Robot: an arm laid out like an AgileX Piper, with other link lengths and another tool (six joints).
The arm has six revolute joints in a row. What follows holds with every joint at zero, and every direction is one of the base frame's.
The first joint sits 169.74 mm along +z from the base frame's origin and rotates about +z.
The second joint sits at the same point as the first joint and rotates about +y.
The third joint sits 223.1 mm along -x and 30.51 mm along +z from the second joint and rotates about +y.
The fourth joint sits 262.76 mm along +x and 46.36 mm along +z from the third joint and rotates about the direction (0.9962, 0, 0.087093).
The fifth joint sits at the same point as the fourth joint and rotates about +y.
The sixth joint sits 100.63 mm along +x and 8.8 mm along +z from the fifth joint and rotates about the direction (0.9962, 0, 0.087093).
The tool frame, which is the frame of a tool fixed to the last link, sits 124.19 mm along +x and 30 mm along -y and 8.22 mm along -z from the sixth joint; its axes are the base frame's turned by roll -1.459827, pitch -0.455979 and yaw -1.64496 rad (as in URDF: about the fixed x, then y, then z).
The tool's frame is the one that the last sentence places.
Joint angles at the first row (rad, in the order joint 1, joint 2, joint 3, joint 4, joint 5, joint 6):
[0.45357, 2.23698, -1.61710, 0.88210, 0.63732, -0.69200]
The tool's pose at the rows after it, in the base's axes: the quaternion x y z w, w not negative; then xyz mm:
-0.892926, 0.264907, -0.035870, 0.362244, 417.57, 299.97, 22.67
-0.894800, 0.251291, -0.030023, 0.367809, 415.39, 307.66, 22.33
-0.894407, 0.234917, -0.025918, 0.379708, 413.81, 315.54, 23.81
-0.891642, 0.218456, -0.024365, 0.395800, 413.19, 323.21, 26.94
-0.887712, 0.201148, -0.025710, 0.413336, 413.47, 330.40, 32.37
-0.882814, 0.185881, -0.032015, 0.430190, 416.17, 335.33, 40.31
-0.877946, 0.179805, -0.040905, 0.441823, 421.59, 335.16, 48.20
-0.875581, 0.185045, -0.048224, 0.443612, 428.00, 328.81, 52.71
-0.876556, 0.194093, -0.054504, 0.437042, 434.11, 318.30, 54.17
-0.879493, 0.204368, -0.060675, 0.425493, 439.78, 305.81, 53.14
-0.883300, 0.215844, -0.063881, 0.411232, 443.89, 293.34, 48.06
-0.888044, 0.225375, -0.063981, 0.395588, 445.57, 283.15, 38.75
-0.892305, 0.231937, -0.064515, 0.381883, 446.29, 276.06, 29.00
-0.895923, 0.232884, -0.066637, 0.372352, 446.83, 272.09, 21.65
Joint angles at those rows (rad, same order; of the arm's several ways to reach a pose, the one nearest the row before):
[0.46718, 2.25909, -1.64605, 0.88487, 0.65011, -0.69575]
[0.47511, 2.27446, -1.66486, 0.90356, 0.66616, -0.72397]
[0.47903, 2.28436, -1.67401, 0.94767, 0.67983, -0.78198]
[0.48031, 2.28985, -1.67630, 1.00694, 0.69018, -0.85567]
[0.48033, 2.29065, -1.67669, 1.06698, 0.70079, -0.93233]
[0.47706, 2.28582, -1.67679, 1.11919, 0.70827, -1.00189]
[0.46731, 2.27749, -1.67679, 1.15164, 0.71060, -1.04419]
[0.45171, 2.26877, -1.67663, 1.15122, 0.70903, -1.04463]
[0.43340, 2.26009, -1.67627, 1.12259, 0.70664, -1.01947]
[0.41493, 2.25346, -1.67583, 1.07940, 0.70242, -0.98360]
[0.39842, 2.25449, -1.67546, 1.03389, 0.69792, -0.94519]
[0.38787, 2.26484, -1.67507, 0.99199, 0.69201, -0.91222]
[0.38341, 2.27837, -1.67473, 0.95929, 0.68178, -0.88894]
[0.38281, 2.29012, -1.67508, 0.93833, 0.67154, -0.88114]

